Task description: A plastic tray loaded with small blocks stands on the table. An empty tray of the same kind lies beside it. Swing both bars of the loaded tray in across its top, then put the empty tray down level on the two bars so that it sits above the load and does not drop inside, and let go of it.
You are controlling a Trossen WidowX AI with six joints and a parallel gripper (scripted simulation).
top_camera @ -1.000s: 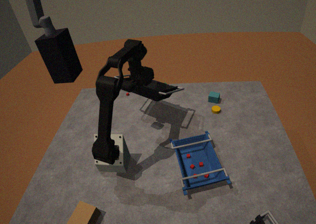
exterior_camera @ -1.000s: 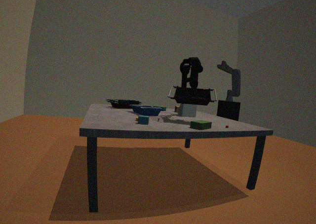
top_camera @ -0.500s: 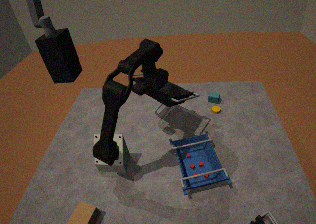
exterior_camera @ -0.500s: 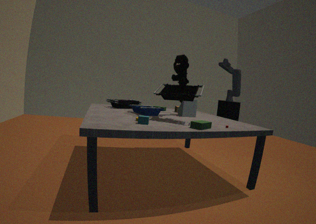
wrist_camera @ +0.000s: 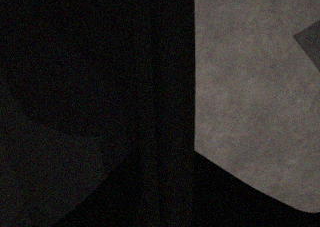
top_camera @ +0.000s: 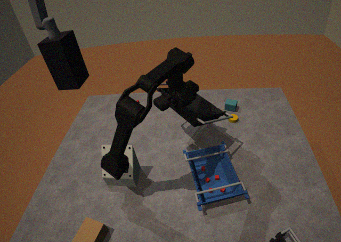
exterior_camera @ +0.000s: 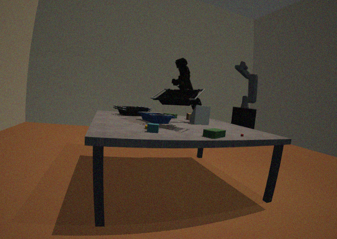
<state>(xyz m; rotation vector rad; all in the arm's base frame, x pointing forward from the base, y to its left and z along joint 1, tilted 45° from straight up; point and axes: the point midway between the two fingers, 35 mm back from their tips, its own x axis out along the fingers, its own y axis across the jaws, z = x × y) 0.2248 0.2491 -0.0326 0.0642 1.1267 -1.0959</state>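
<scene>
The tray lies 5 cm to the left of my gripper tip, 5 cm ahead of it and 1 cm above it. The rest, counted from my gripper tip: yellow disc 26 cm ahead, 20 cm below, 17 cm to the left; then teal block 27 cm to the left, 25 cm ahead, 19 cm below; then box 49 cm to the right, 29 cm behind, 18 cm below.
</scene>
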